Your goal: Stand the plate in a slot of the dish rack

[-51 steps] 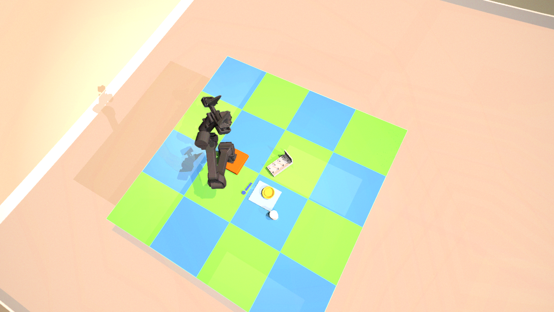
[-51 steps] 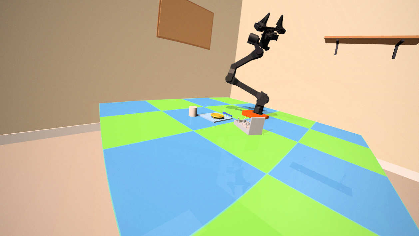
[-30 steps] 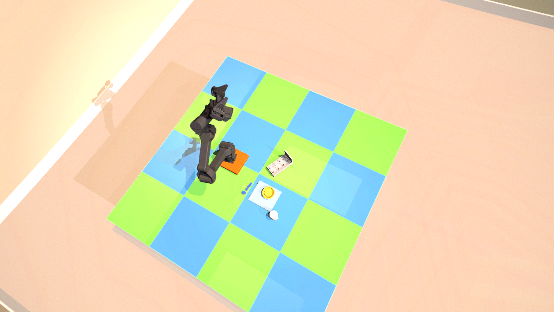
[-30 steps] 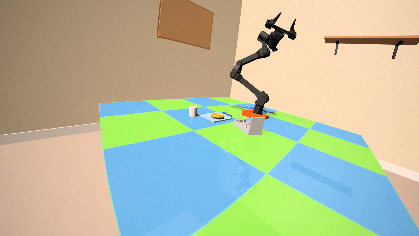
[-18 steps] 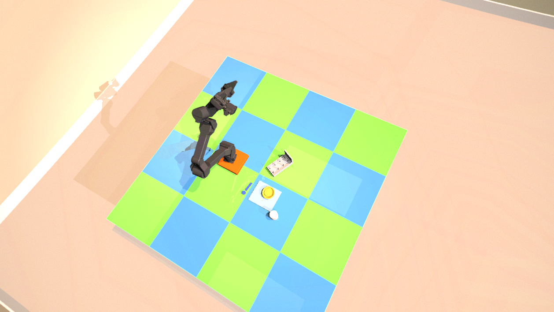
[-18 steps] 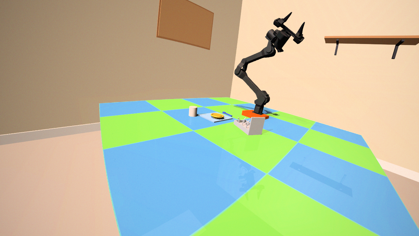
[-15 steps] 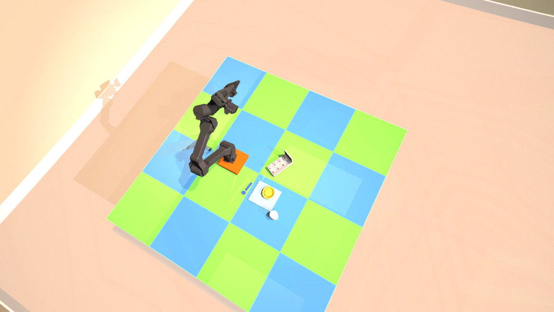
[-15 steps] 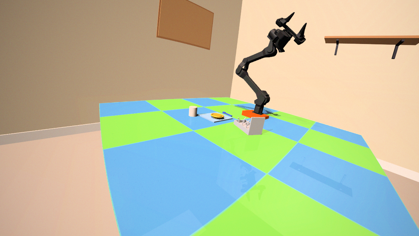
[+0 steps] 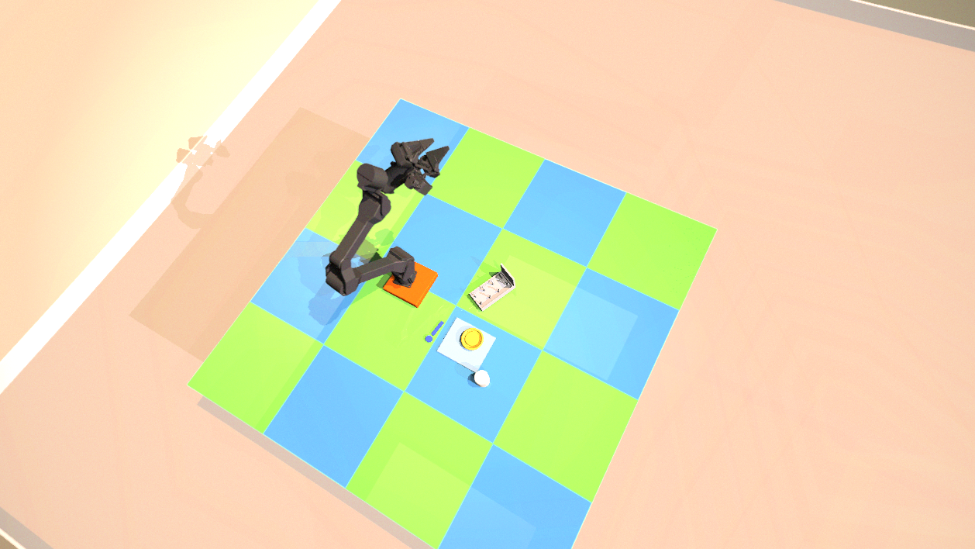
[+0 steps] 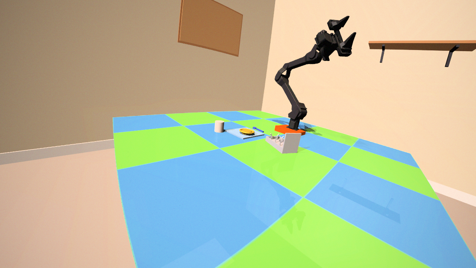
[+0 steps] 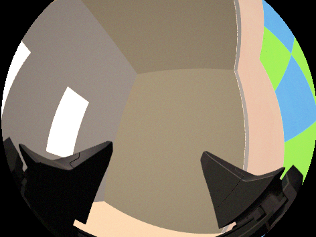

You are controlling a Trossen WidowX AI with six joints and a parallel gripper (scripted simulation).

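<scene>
Right now my gripper tip is 14 cm short of the yellow plate, 35 cm to the left of it and 53 cm above it. From my gripper tip the other things lie so: blue spoon 1 cm ahead, 37 cm to the right, 54 cm below; grey dish rack 15 cm ahead, 17 cm to the right, 52 cm below; white cup 22 cm ahead, 46 cm to the right, 52 cm below.
</scene>
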